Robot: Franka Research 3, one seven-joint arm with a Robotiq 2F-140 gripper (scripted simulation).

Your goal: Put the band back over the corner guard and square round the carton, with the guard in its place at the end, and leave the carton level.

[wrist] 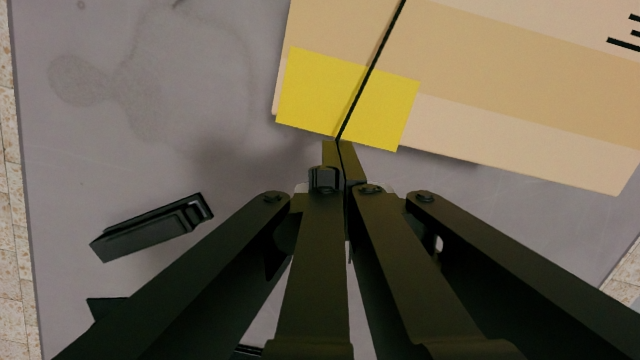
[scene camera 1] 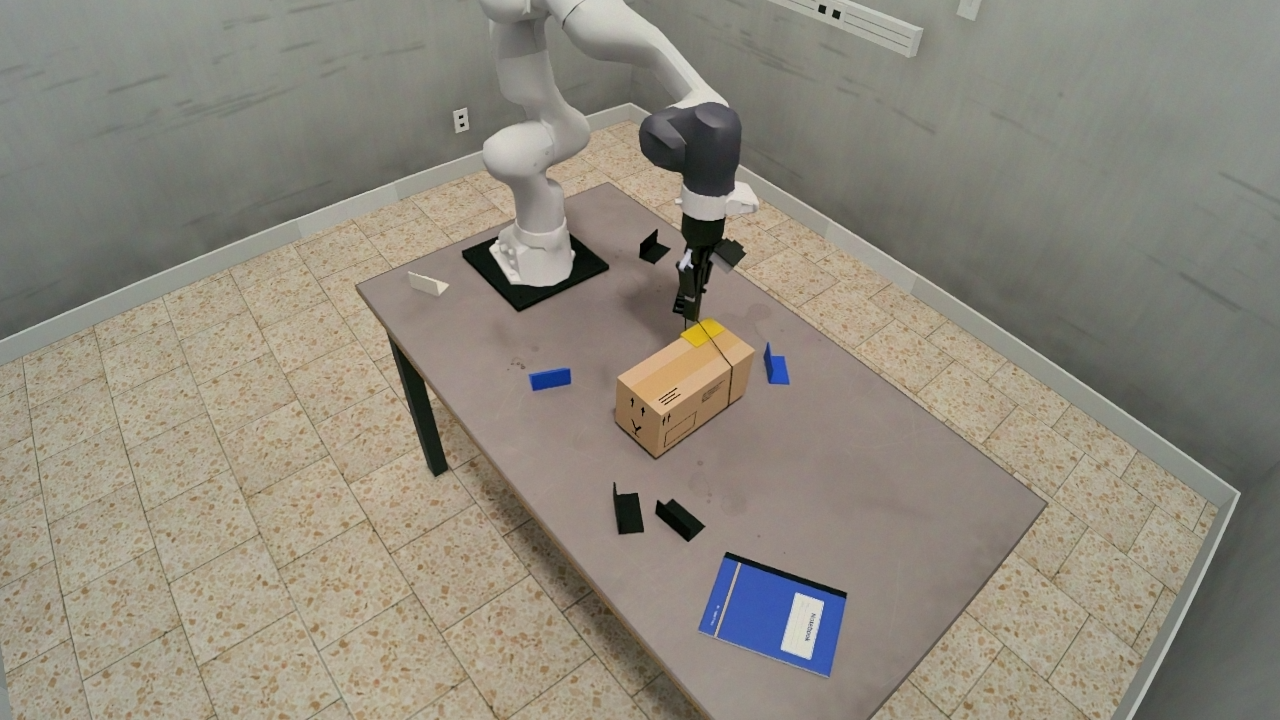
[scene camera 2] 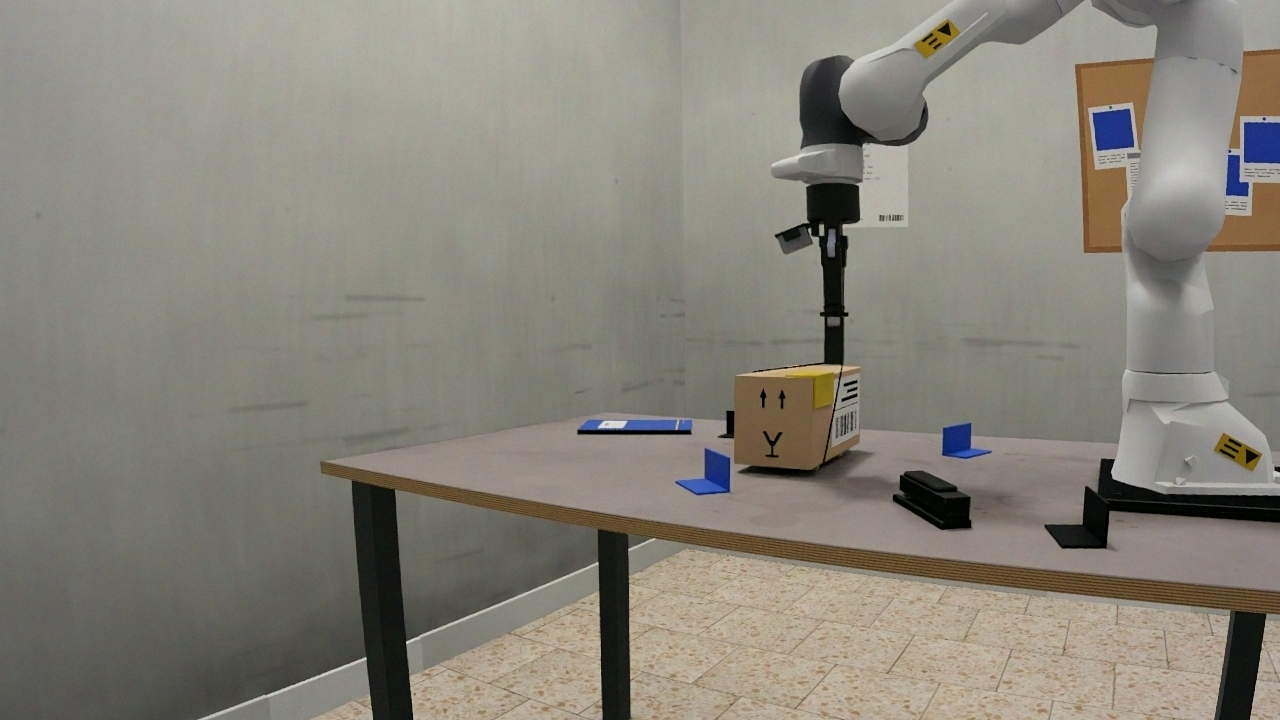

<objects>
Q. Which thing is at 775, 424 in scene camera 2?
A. A brown carton.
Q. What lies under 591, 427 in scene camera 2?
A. A blue notebook.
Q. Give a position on a black block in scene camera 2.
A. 951, 507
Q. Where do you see a brown carton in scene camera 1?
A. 661, 400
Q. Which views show the gripper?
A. The wrist view, scene camera 1 and scene camera 2: all of them.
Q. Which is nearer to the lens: the black block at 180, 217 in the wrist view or the brown carton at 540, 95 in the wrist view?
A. The brown carton.
</objects>
